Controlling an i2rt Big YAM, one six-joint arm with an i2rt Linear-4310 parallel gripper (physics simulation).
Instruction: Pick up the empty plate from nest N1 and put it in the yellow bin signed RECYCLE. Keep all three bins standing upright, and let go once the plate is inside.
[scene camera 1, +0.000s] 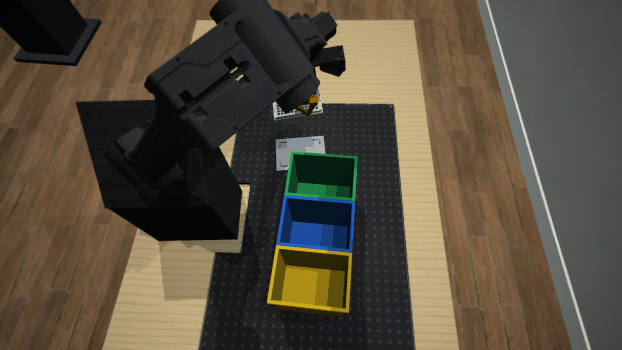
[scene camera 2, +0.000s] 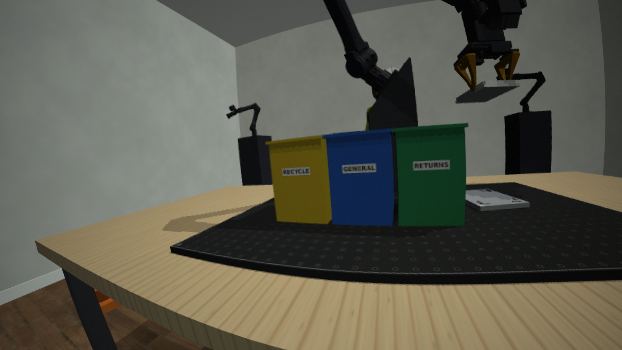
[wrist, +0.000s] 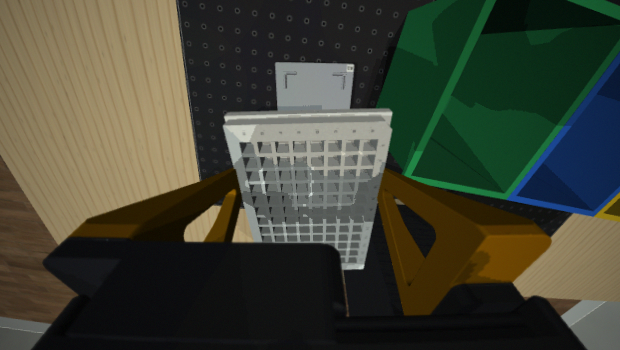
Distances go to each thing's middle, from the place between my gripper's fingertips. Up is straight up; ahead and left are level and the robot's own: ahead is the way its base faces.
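Scene:
Counting from my hand, I find the green returns bin (scene camera 2: 431, 160) 6 cm ahead, 17 cm to the right and 17 cm below. The blue general bin (scene camera 1: 315, 223) is also 6 cm ahead of my hand and 17 cm below it, but 30 cm to the right; going by their middles, it is the farthest from my gripper of the things named here. As for the grey nest (scene camera 2: 499, 201), it sits 3 cm behind my hand, 1 cm to the right of it and 26 cm below it. Then there is the white gridded plate (wrist: 306, 176), and my gripper is 1 cm to the left of it and 2 cm past it. Going by their middles, the plate is the nearest to my gripper of the things named here.

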